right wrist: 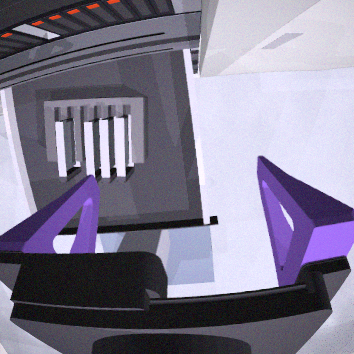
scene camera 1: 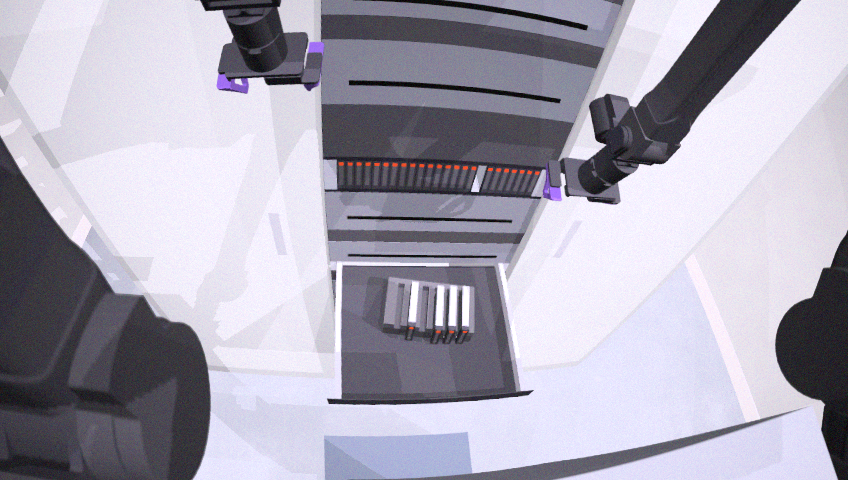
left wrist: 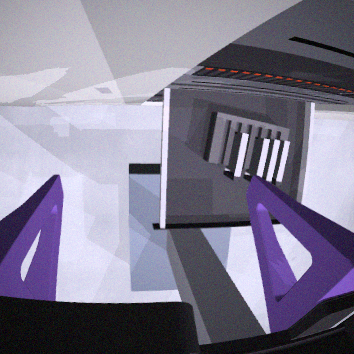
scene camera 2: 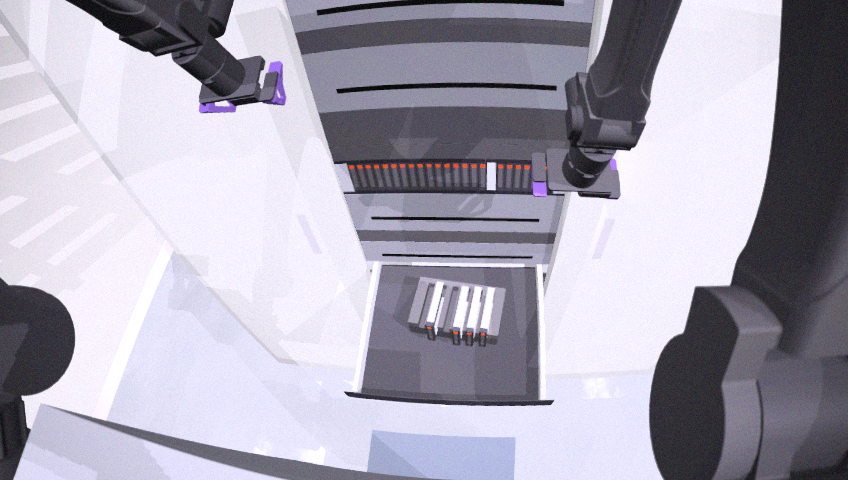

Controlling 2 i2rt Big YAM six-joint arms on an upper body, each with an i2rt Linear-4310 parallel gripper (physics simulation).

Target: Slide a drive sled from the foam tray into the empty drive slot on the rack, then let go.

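Places are measured from the left arm's base along level axes (x ahead, y left, z up), in metres.
Pixels of known places: left gripper, fingertip midpoint: [scene camera 1: 278,88] [left wrist: 157,183] [scene camera 2: 259,105]; right gripper, fingertip midpoint: [right wrist: 173,172] [scene camera 1: 566,195] [scene camera 2: 567,191].
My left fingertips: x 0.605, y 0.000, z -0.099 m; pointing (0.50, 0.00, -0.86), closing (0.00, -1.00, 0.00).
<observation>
Ahead of a thing's pixels: the offset from my left fingertips to its top centre. "pt": to the spot under its first point.
A grey foam tray @[dx -0.034, dy -0.302, dz -0.572 m] [scene camera 1: 392,303] [scene camera 2: 418,302] [left wrist: 215,137] [right wrist: 138,130] holds several upright drive sleds with white sides and orange-marked dark fronts, one @[dx -0.061, dy -0.252, dz -0.516 m] [scene camera 1: 412,303] [scene camera 2: 435,302] apart from the rest. The rack's drive row @[pt dx +0.098, dy -0.218, dz -0.278 m] [scene camera 1: 404,176] [scene camera 2: 416,176] [left wrist: 275,79] has a pale empty slot [scene camera 1: 478,178] [scene camera 2: 490,176] [right wrist: 37,31] right of its middle. My left gripper [scene camera 1: 272,86] [scene camera 2: 247,102] [left wrist: 157,183] is open and empty, high at the upper left, away from the tray. My right gripper [scene camera 1: 580,193] [scene camera 2: 571,190] [right wrist: 173,172] is open and empty, near the row's right end in the scene views, above and right of the tray.
The foam tray sits in a pulled-out drawer [scene camera 1: 338,333] [scene camera 2: 541,333] [left wrist: 164,160] [right wrist: 196,140] with raised side walls, below the drive row. Pale panels [scene camera 1: 273,297] [scene camera 2: 642,267] flank the rack on both sides. Grey rack units @[pt dx +0.099, dy -0.271, dz -0.007 m] [scene camera 1: 452,65] [scene camera 2: 446,68] lie above the row.
</observation>
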